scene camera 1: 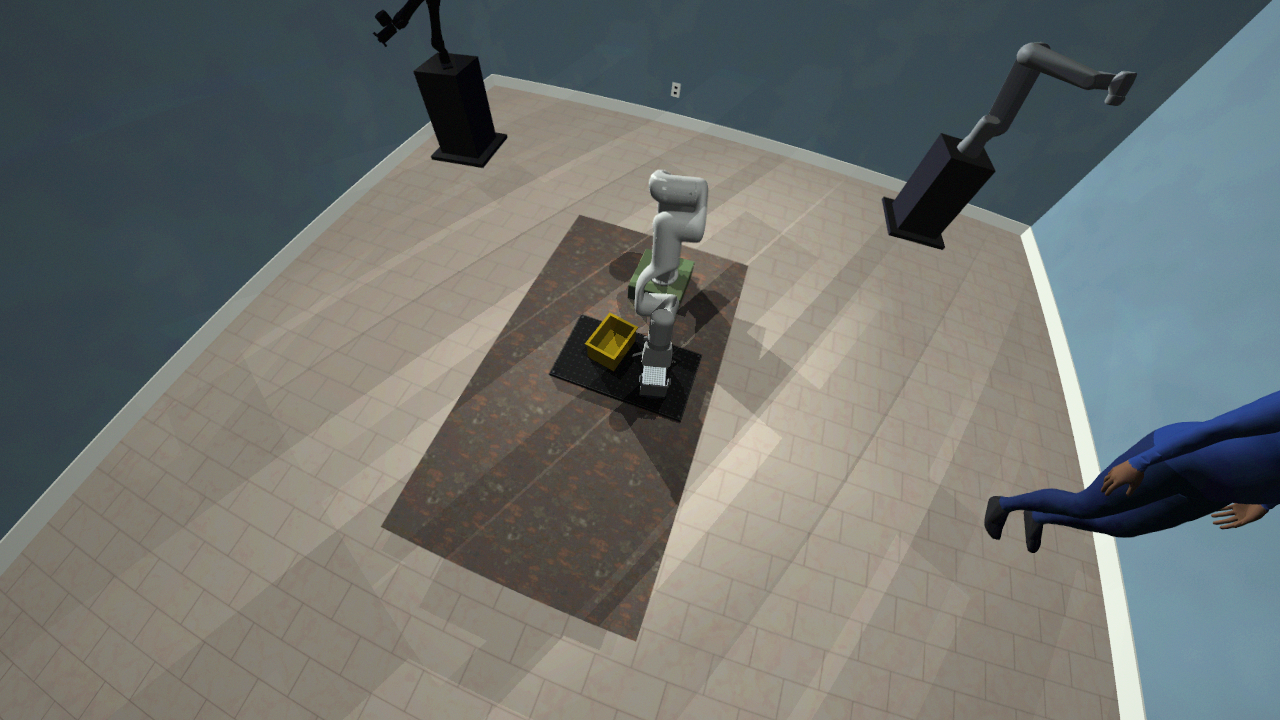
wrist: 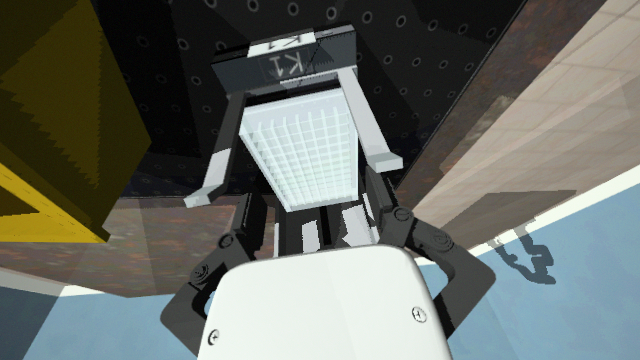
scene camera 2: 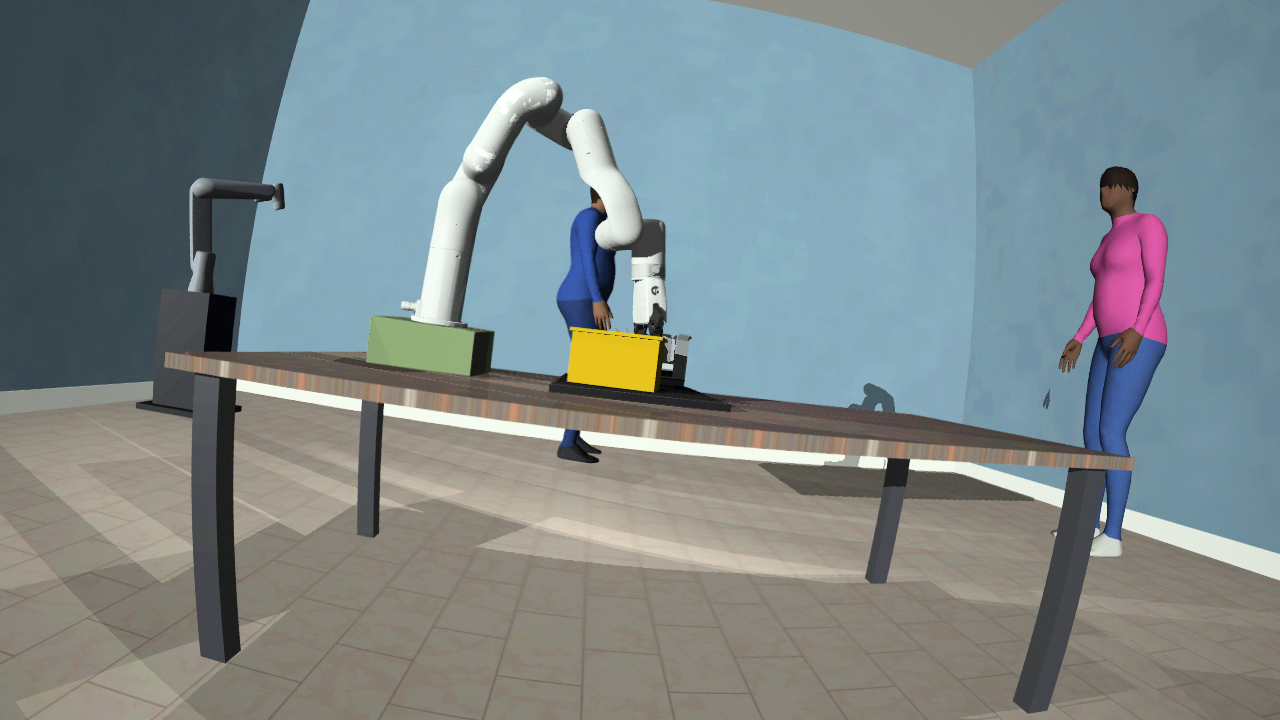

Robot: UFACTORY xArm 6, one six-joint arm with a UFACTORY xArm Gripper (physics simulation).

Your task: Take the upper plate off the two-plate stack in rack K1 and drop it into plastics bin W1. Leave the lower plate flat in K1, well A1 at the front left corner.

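Places are measured from the arm's base along level axes (x ahead, y left, z up), in metres.
Where they show: gripper, between the fingertips: (scene camera 1: 654, 371) (wrist: 312, 185); arm's base, origin of its link: (scene camera 1: 663, 274) (scene camera 2: 438, 323).
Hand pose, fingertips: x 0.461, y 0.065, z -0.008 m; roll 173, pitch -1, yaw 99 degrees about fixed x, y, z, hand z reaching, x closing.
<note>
Each offset is from my fingertips to the centre of the thing. "spot": to the spot under its first point. Level surfaces: height alone.
The pale, clear gridded upper plate @(dz -0.028, dx +0.007, dy +0.001 m) (wrist: 320, 145) (scene camera 1: 654, 376) lies in rack K1 @(dz -0.013, dx +0.001, dy +0.000 m) (wrist: 332, 54) (scene camera 1: 654, 390) (scene camera 2: 681, 362), between its upright guides. The lower plate cannot be told apart beneath it, and well A1 cannot be made out. My gripper (wrist: 312, 185) (scene camera 1: 656, 357) (scene camera 2: 657, 325) is open and empty, low over the rack. In the wrist view its fingers stand wide, one on each side of the near end of the plate; contact cannot be seen. The yellow plastics bin W1 @(dz -0.023, dx -0.090, dy -0.187 m) (scene camera 1: 612, 342) (scene camera 2: 615, 360) (wrist: 65, 120) stands beside the rack; no plate shows inside it.
Rack and bin stand on a black perforated board @(spot: dz -0.072, dx +0.034, dy -0.308 m) (scene camera 1: 572, 368) (scene camera 2: 698, 400) on the brown table @(dz -0.085 m) (scene camera 1: 528, 474) (scene camera 2: 805, 429). The arm's green base block (scene camera 2: 427, 346) stands behind them. In the wrist view, the rack's guides flare outward close to the fingers.
</note>
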